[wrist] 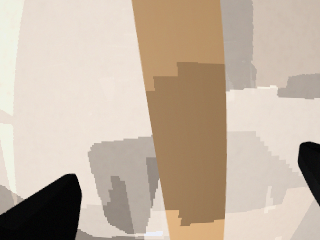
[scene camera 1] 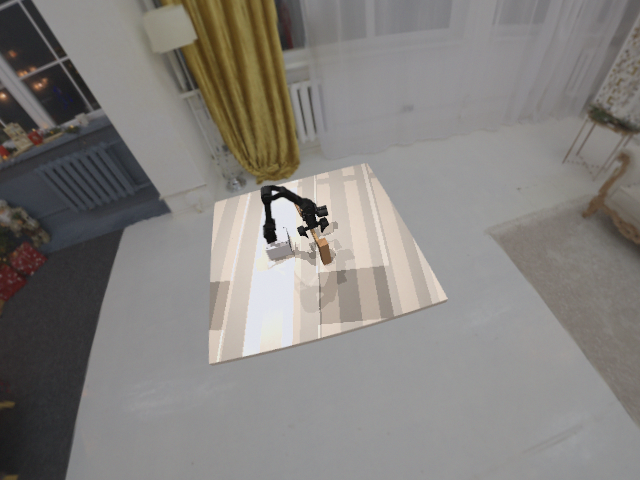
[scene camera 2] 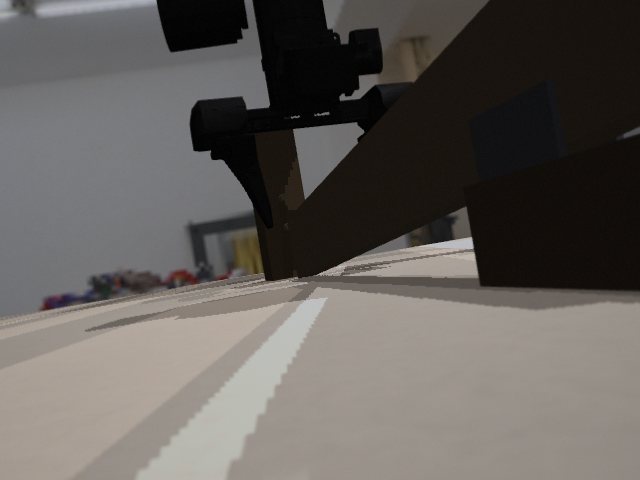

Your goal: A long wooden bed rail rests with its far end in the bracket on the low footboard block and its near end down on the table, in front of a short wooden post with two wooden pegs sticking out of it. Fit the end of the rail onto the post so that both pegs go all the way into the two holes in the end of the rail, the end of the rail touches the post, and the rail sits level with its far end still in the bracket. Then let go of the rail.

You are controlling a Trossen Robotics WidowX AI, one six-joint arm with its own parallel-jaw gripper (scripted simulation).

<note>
My gripper is open and holds nothing. Further things: a bed rail.
My gripper also shows in the wrist view.
</note>
